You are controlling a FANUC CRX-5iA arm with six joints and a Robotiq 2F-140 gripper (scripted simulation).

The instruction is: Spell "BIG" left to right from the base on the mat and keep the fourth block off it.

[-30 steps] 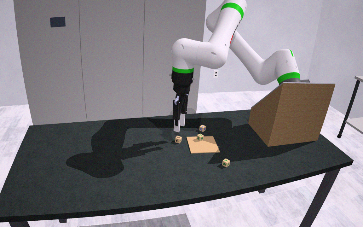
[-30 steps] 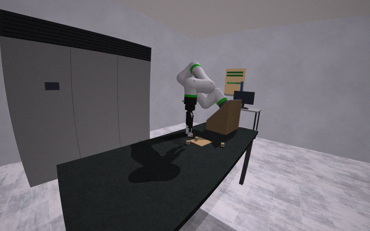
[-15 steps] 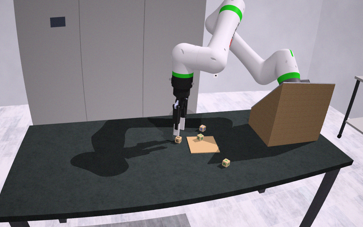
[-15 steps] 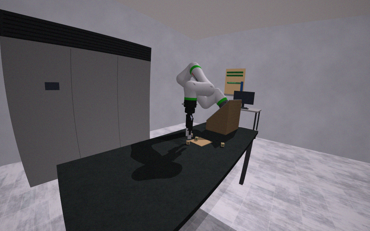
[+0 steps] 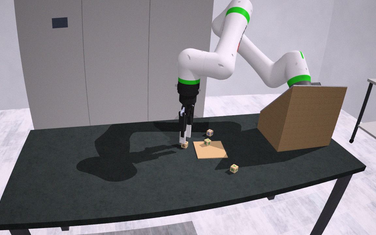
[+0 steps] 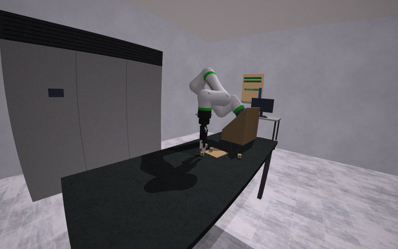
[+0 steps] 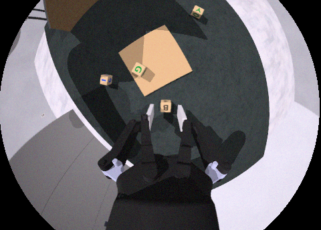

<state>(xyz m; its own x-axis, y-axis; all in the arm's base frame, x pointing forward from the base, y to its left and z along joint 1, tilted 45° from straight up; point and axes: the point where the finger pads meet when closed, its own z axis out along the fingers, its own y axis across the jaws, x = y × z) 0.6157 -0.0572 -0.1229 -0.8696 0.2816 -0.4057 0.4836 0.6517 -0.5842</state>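
Right now the tan mat is 12 cm behind my hand, 7 cm below it and 3 cm to the left of it.
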